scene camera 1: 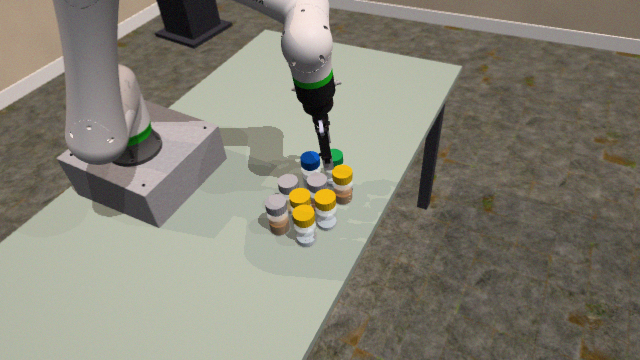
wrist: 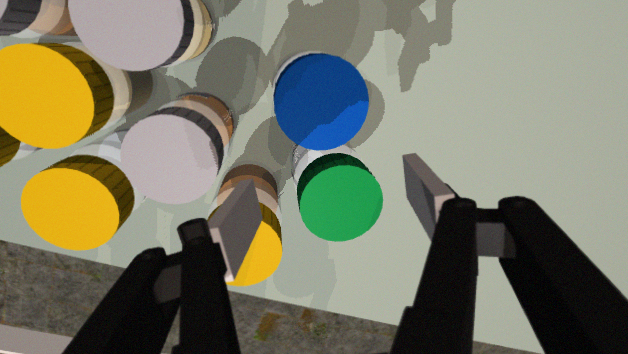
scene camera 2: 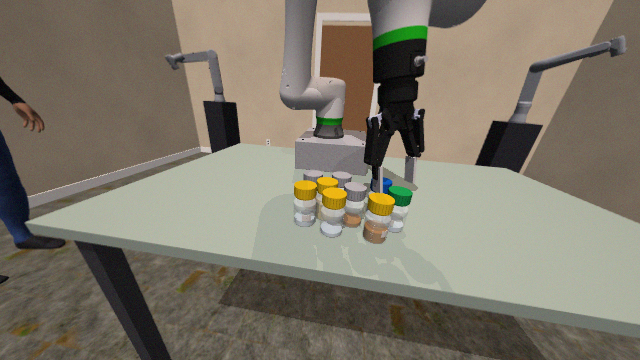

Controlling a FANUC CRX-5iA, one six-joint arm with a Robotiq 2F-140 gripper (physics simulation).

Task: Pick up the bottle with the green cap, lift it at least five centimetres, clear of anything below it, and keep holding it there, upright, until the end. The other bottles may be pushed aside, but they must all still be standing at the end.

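Frame: origin at the arm's base, x ahead, y left, z up, level; metres.
Seen in the pictures: gripper, fingertip midpoint: (scene camera 1: pixel 327 155) (wrist: pixel 329 188) (scene camera 2: pixel 394 186); arm's base, origin of the base link: (scene camera 1: pixel 135 148) (scene camera 2: pixel 328 135).
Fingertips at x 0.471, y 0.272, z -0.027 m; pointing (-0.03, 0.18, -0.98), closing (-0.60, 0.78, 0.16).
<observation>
Pixels of each thing's top centre, then the offset from my fingertips to it. Level surfaces: height alone.
- bottle with the green cap, middle of its top: (wrist: pixel 341 205) (scene camera 2: pixel 400 190) (scene camera 1: pixel 333 154) 0.014 m left, 0.009 m ahead, 0.005 m down
- blue-capped bottle, middle of its top: (wrist: pixel 322 104) (scene camera 1: pixel 309 157) (scene camera 2: pixel 381 180) 0.026 m right, 0.042 m back, 0.005 m down
- yellow-capped bottle, middle of its top: (wrist: pixel 240 252) (scene camera 2: pixel 381 198) (scene camera 1: pixel 342 171) 0.030 m right, 0.066 m ahead, 0.005 m down
- grey-capped bottle, middle of its top: (wrist: pixel 170 161) (scene camera 2: pixel 355 186) (scene camera 1: pixel 316 179) 0.090 m right, 0.025 m ahead, 0.005 m down
- table, its level: 0.110 m down
The bottle with the green cap (scene camera 1: pixel 337 157) (scene camera 2: pixel 400 196) (wrist: pixel 341 202) stands upright on the table at the group's edge, beside the blue-capped bottle (scene camera 1: pixel 310 160) (scene camera 2: pixel 385 183) (wrist: pixel 321 100). My gripper (scene camera 1: pixel 328 162) (scene camera 2: pixel 395 183) (wrist: pixel 329 188) is open and empty, pointing down. In the wrist view its fingers stand on either side of the green cap. The left finger overlaps a yellow-capped bottle (scene camera 1: pixel 342 175) (scene camera 2: pixel 381 204) (wrist: pixel 265 255); the right finger shows over table surface. In scene camera 2 the fingertips are around cap height or above. Their exact height over the caps is hard to tell.
A grey-capped bottle (scene camera 1: pixel 316 181) (scene camera 2: pixel 355 191) (wrist: pixel 170 159) stands close by. Several more yellow- and grey-capped bottles stand upright on the same side of the group. The table (scene camera 1: pixel 150 280) (scene camera 2: pixel 200 215) has an edge near the green- and yellow-capped bottles. The robot's base block (scene camera 1: pixel 185 170) (scene camera 2: pixel 330 157) stands behind.
</observation>
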